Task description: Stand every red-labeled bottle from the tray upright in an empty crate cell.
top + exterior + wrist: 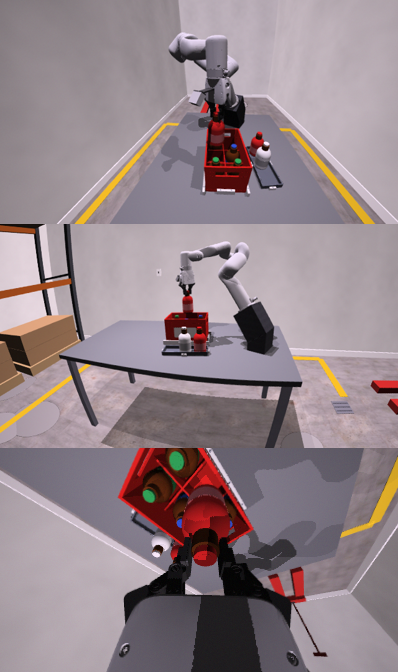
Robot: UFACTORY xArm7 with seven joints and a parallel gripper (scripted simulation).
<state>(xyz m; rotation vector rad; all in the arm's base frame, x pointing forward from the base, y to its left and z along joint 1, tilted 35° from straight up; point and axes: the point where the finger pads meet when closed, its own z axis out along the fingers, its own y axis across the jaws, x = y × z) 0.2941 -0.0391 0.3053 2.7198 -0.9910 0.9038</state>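
The red crate lies 250 mm below my hand and 40 mm to the left of it. From my hand the other things lie so: white bottle: 250 mm to the left, 250 mm below; dark tray: 330 mm below, 250 mm to the left.
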